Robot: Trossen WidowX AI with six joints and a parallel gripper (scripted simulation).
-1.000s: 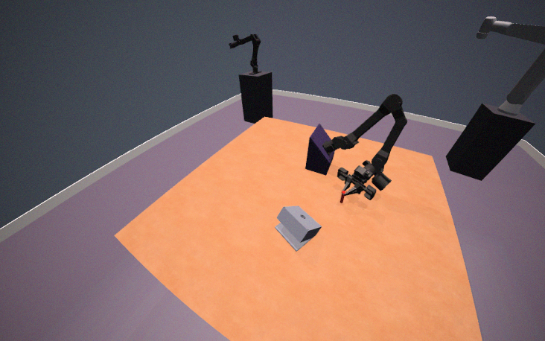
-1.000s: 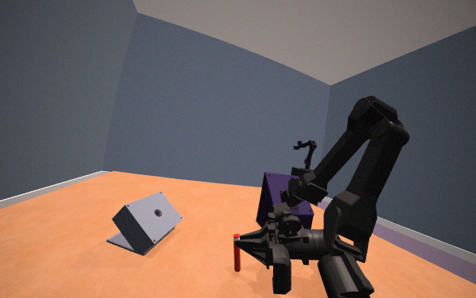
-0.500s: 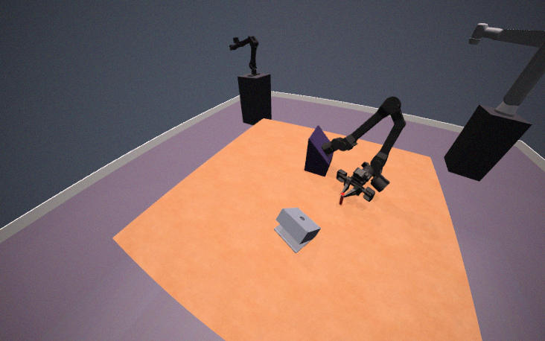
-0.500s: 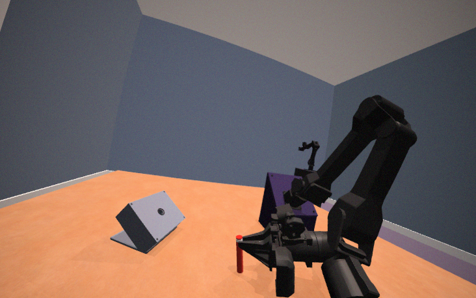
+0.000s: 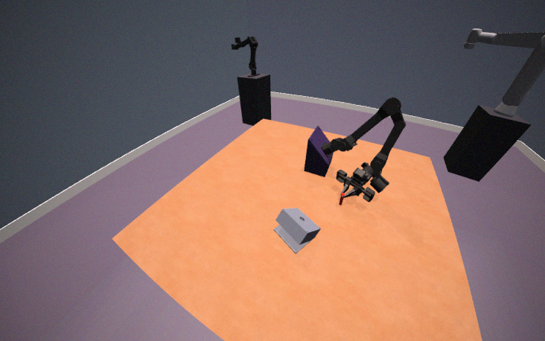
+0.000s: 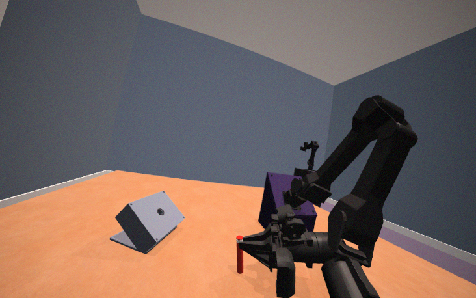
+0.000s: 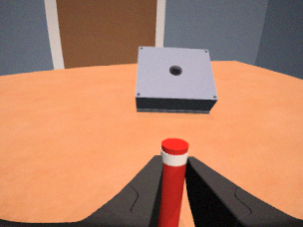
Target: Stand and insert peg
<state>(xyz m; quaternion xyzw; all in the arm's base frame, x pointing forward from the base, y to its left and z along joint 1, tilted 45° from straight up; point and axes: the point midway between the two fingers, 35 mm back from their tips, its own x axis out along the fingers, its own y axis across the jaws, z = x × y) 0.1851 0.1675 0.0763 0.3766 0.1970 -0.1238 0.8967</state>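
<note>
My gripper tip is now 10 mm above the red peg. The rest, counted from my gripper tip: grey sloped panel (210 mm ahead, 110 mm to the right, 20 mm below).
</note>
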